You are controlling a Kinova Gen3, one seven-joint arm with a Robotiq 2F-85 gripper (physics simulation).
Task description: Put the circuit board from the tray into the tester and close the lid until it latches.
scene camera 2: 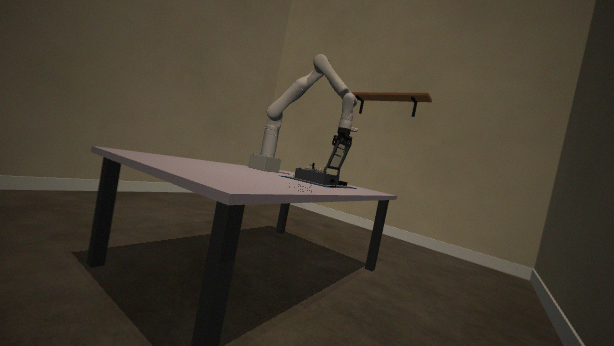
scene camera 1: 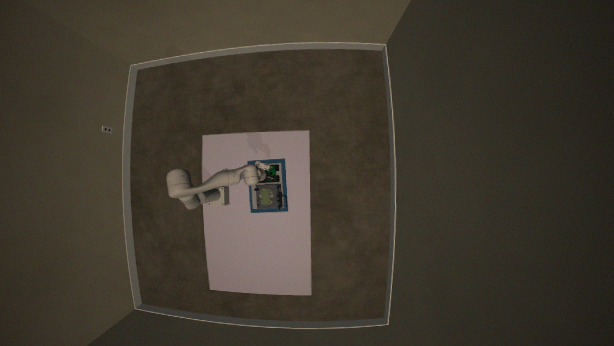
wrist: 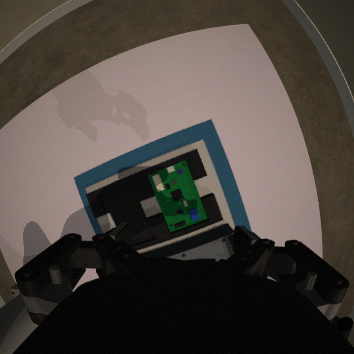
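Seen in the pictures: gripper, fingertip midpoint: [scene camera 2: 339,153] [wrist: 182,236]; arm's base, origin of the base link: [scene camera 2: 267,156] [scene camera 1: 215,194].
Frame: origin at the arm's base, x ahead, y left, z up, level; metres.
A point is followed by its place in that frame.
The green circuit board [wrist: 177,197] {x 0.441, y 0.111, z -0.066 m} [scene camera 1: 270,172] {x 0.438, y 0.120, z -0.065 m} lies flat in the black tray [wrist: 119,204] {x 0.338, y 0.141, z -0.071 m} [scene camera 1: 279,174] {x 0.502, y 0.098, z -0.082 m} on a blue mat [wrist: 218,147] {x 0.546, y 0.160, z -0.087 m} [scene camera 1: 268,210] {x 0.382, y -0.172, z -0.087 m}. The tester [scene camera 1: 268,197] {x 0.412, y -0.063, z -0.019 m} [scene camera 2: 313,174] {x 0.429, y -0.146, z -0.043 m} sits beside the tray on the same mat. Its lid [scene camera 2: 336,161] {x 0.510, y -0.072, z 0.047 m} [wrist: 201,250] stands raised and tilted. My gripper [scene camera 2: 342,143] {x 0.446, y 0.101, z 0.104 m} [scene camera 1: 260,165] {x 0.446, y 0.101, z 0.104 m} [wrist: 182,236] {x 0.446, y 0.101, z 0.104 m} is open and empty. It sits right at the lid's top edge, one finger on each side in the wrist view. The board lies just beyond the lid, apart from the fingers.
The mat lies on a pale table [scene camera 1: 257,258] {x 0.235, y -0.561, z -0.088 m} [scene camera 2: 192,171] {x 0.310, y -0.782, z -0.089 m} [wrist: 211,88] {x 0.588, y 0.271, z -0.089 m}, near the arm's base block [scene camera 1: 216,195] {x 0.044, y -0.005, z 0.060 m} [scene camera 2: 264,162] {x 0.059, y -0.093, z -0.037 m}. A brown wall shelf [scene camera 2: 393,97] hangs behind and above the gripper. Dark floor surrounds the table.
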